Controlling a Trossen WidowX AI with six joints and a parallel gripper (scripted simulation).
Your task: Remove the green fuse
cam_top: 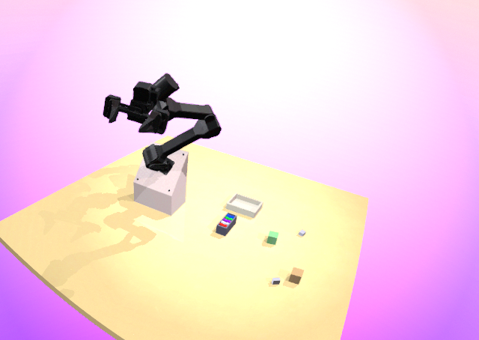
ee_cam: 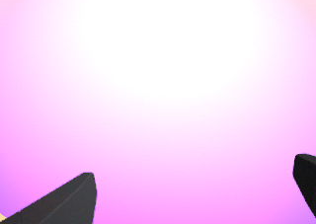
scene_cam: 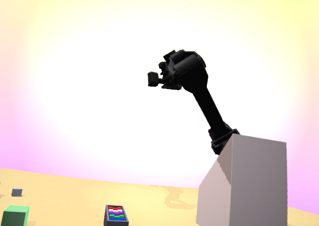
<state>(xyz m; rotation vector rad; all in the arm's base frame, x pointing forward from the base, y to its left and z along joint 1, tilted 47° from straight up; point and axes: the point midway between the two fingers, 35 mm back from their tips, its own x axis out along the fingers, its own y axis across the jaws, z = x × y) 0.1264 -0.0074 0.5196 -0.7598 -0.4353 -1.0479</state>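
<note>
Right now the purple fuse is 470 mm below my gripper tip, 430 mm to the left of it and 100 mm ahead of it. From my gripper tip the other things lie so: green fuse 470 mm below, 450 mm to the left, 100 mm ahead; red fuse 470 mm below, 400 mm to the left, 110 mm ahead; white fuse 470 mm below, 410 mm to the left, 100 mm ahead.
</note>
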